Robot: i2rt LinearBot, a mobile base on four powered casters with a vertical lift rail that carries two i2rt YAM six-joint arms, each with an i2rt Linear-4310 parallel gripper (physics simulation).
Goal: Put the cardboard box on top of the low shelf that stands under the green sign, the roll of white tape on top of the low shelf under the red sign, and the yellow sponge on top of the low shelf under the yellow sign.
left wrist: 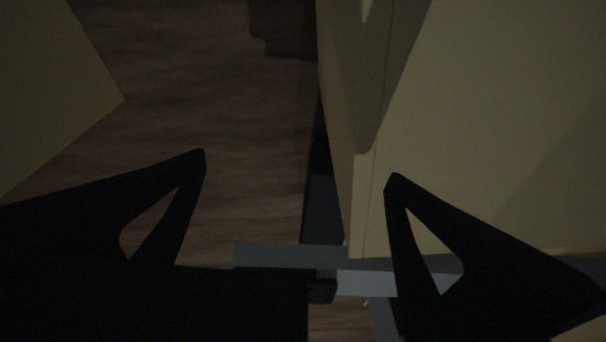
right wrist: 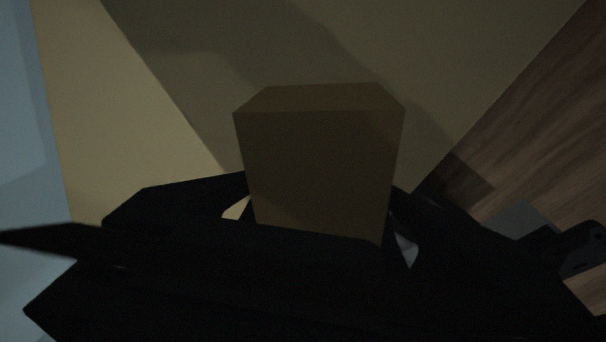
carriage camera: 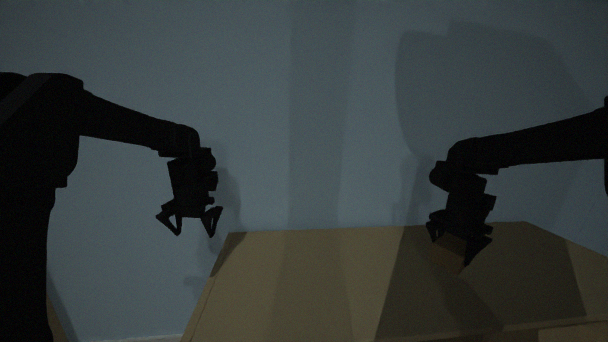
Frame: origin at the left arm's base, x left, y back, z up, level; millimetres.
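Seen in the pictures: left gripper, between the fingertips: [left wrist: 298, 170] [carriage camera: 195, 235]; right gripper, between the fingertips: [right wrist: 322, 180] [carriage camera: 450, 256].
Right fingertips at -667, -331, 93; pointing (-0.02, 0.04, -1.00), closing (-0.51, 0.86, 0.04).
Note:
A point is followed by its place in that frame, as x, y, z.
My right gripper [carriage camera: 450, 254] @(-667, -331, 93) [right wrist: 322, 180] @(-667, -331, 93) is shut on the brown cardboard box [carriage camera: 446, 257] @(-639, -307, 110) [right wrist: 320, 160] @(-694, -351, 129), which hangs tilted in the carriage camera. The box is over a wide tan top [carriage camera: 330, 280] @(-377, -309, 14) [left wrist: 500, 125] @(-181, -329, 14) [right wrist: 125, 150] @(-525, -487, 14), which looks like the top of a low shelf; I cannot tell how high above it the box is. My left gripper [carriage camera: 195, 235] @(-13, -338, 98) [left wrist: 298, 170] @(-13, -338, 98) is open and empty, beyond the left edge of the tan top in the carriage camera. The white tape, the yellow sponge and the coloured signs do not show in these views.
A blue-grey wall [carriage camera: 250, 100] @(-114, -530, 455) [right wrist: 20, 100] @(-510, -598, 10) stands behind the tan top. Another tan surface [left wrist: 50, 100] @(543, -112, -371) is at the left of the left wrist view, with wood floor [left wrist: 225, 125] @(215, 53, -596) [right wrist: 550, 100] @(-999, 326, -596) between. A grey bar [left wrist: 290, 255] crosses low. The scene is dim, with large shadows.

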